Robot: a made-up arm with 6 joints.
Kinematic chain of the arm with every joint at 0, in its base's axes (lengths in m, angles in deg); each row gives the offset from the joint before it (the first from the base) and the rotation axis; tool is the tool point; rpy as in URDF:
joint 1: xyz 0.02 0 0.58 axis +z
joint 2: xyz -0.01 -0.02 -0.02 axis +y
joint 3: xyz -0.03 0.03 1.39 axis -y
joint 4: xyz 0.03 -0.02 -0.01 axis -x
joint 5: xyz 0.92 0.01 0 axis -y
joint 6: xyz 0 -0.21 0 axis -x
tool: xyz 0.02 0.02 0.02 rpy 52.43 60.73 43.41
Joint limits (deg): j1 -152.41..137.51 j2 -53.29..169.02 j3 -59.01..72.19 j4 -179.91..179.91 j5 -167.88..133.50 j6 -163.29..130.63
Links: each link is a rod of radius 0.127 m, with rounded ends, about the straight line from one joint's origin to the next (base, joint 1, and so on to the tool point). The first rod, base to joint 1, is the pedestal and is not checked.
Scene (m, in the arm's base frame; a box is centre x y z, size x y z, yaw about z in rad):
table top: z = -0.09
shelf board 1: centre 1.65 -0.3 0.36 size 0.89 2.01 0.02 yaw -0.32
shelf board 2: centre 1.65 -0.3 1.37 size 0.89 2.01 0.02 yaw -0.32
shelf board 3: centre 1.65 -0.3 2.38 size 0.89 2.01 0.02 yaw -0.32
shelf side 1: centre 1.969 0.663 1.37 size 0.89 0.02 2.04 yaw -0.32
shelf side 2: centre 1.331 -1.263 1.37 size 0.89 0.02 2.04 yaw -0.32
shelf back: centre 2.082 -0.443 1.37 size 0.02 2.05 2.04 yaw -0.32
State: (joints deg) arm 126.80 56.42 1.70 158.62 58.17 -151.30
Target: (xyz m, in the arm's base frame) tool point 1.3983 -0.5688 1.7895
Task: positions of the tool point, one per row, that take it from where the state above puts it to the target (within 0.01 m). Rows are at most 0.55 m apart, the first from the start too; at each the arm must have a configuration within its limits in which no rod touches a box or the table.
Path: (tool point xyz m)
1: -0.8903 1.5687 0.9299
2: -0.5026 1.7245 1.2835
3: -0.0919 1.7079 1.6408
4: 0.2672 1.5216 1.9830
5: 0.5066 1.2025 2.2905
6: 0.5799 0.8132 2.5467
7: 0.8354 0.7467 2.4408
8: 1.0748 0.5964 2.3244
9: 1.2702 0.3703 2.1995
10: 1.3993 0.0848 2.0674
11: 1.4448 -0.2376 1.9300
12: 1.3982 -0.5687 1.7895

